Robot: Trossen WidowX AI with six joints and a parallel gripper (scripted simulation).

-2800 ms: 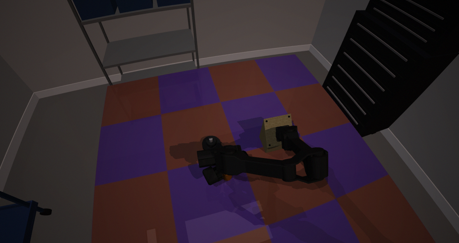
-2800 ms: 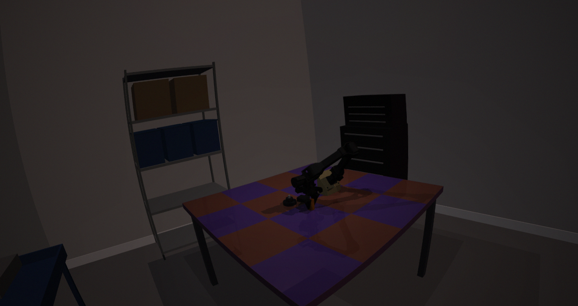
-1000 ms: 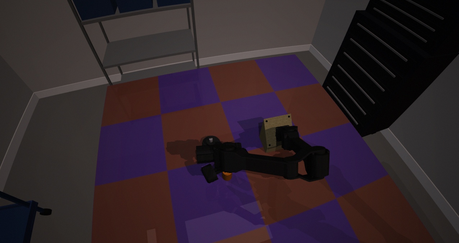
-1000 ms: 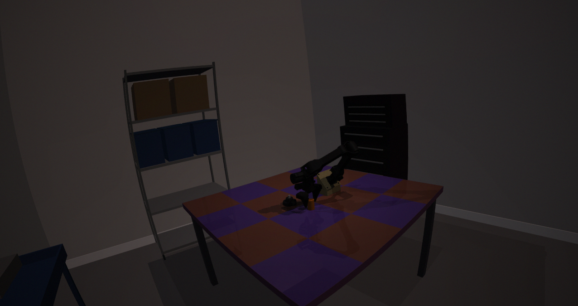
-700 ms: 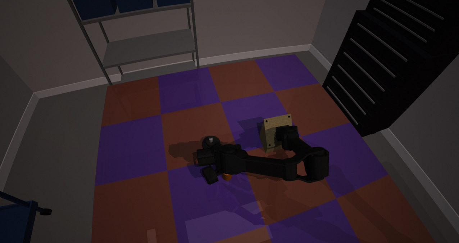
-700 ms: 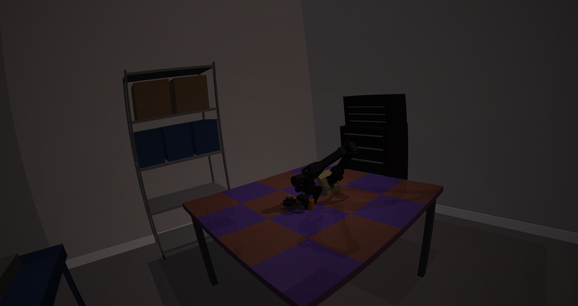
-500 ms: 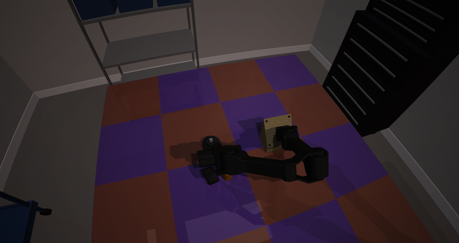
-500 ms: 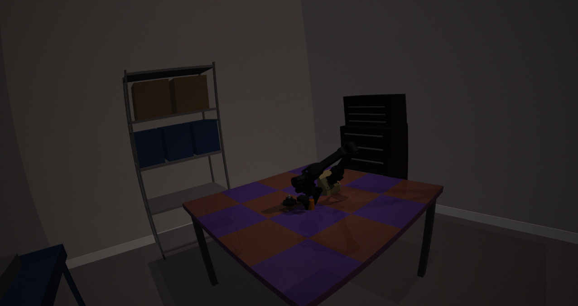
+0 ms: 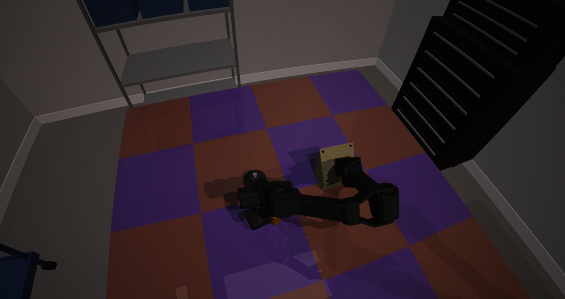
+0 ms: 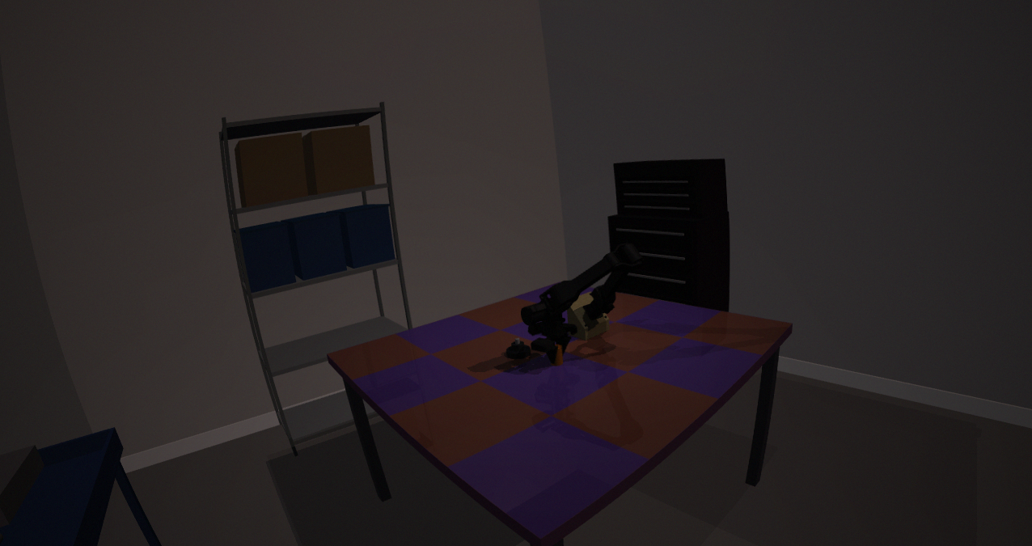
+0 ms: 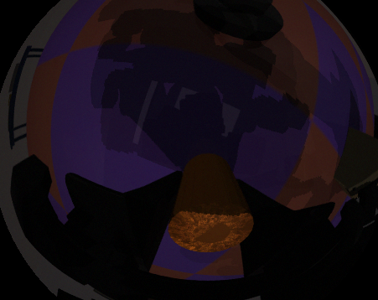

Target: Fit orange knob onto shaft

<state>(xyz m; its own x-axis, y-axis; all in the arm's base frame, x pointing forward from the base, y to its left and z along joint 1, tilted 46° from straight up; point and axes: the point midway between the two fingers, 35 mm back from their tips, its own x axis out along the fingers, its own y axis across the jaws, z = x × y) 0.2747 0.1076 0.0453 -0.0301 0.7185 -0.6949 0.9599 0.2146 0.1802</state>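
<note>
Now: gripper tip 40 mm short of the dark round pedestal, 160 mm to the left of it and 20 mm below it. The rest, counted from my gripper tip: orange knob 30 mm above.
</note>
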